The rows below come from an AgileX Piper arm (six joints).
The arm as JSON. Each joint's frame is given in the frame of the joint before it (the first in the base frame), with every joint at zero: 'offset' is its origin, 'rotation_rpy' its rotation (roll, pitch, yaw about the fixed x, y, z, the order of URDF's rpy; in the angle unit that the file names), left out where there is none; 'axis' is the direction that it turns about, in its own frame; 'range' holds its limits. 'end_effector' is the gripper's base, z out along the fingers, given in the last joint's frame.
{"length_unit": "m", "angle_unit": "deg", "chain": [
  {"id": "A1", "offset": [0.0, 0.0, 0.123], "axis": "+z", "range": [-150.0, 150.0]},
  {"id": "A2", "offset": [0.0, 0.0, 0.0], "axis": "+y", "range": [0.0, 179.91]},
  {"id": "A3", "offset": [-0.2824, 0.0, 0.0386], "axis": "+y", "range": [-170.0, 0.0]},
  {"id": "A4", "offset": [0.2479, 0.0, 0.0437], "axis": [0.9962, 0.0, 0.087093], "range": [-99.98, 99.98]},
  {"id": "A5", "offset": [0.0, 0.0, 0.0], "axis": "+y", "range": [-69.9, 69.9]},
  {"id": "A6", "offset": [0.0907, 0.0, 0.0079], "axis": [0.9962, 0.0, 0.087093], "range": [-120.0, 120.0]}
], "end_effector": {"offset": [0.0, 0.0, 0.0], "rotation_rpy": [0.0, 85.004, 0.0]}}
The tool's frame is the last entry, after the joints.
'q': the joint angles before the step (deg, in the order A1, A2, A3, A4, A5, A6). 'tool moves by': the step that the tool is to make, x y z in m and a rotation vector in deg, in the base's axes. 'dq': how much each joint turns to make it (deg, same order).
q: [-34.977, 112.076, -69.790, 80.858, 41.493, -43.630]
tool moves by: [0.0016, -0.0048, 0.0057, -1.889, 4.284, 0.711]
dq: [0.006, 0.000, -3.113, -10.276, -0.346, 8.793]
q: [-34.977, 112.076, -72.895, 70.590, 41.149, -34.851]
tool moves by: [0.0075, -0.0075, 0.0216, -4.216, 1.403, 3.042]
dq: [-0.002, 0.010, -6.289, -10.038, 2.448, 6.512]
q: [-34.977, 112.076, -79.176, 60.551, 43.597, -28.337]
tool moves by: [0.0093, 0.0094, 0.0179, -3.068, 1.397, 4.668]
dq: [1.970, -0.271, -4.577, -7.192, 3.184, 4.293]
